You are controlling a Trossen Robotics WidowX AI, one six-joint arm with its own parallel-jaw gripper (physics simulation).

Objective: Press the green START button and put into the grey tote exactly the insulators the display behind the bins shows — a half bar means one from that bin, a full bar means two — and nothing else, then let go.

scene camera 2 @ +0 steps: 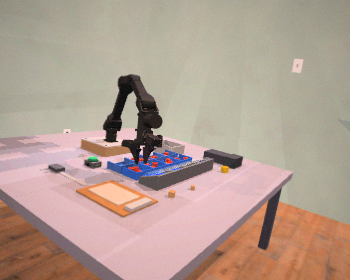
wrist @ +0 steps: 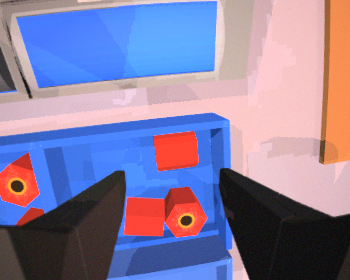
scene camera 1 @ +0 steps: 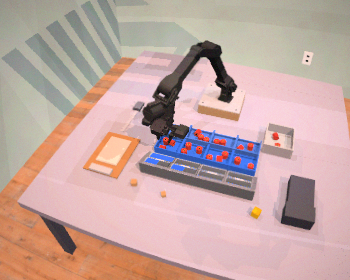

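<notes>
My gripper (scene camera 1: 168,142) (scene camera 2: 142,162) (wrist: 172,178) is open and empty, pointing down over the blue bins' (scene camera 1: 259,149) (scene camera 2: 120,170) (wrist: 200,121) corner compartment nearest the orange board. In the wrist view that compartment holds a lying insulator (wrist: 176,151) near the display-side wall, another lying insulator (wrist: 144,216) and an upright insulator (wrist: 185,212) beside it. The display (scene camera 1: 197,180) (scene camera 2: 177,175) (wrist: 235,50) shows blue bars on its two left screens in scene view 1; exact lengths are hard to read. The grey tote (scene camera 1: 277,150) (scene camera 2: 175,146) holds red pieces (scene camera 1: 275,136). The green START button (scene camera 2: 93,159) shows in scene view 2.
An orange board (scene camera 1: 97,155) (scene camera 2: 95,192) (wrist: 340,100) lies beside the bins. Two small orange cubes (scene camera 1: 133,182) (scene camera 1: 163,193) and a yellow cube (scene camera 1: 256,212) lie beyond the display. A dark block (scene camera 1: 299,202) (scene camera 2: 223,158) lies past the display's other end. A grey tool (scene camera 1: 138,106) (scene camera 2: 57,167) lies near the button.
</notes>
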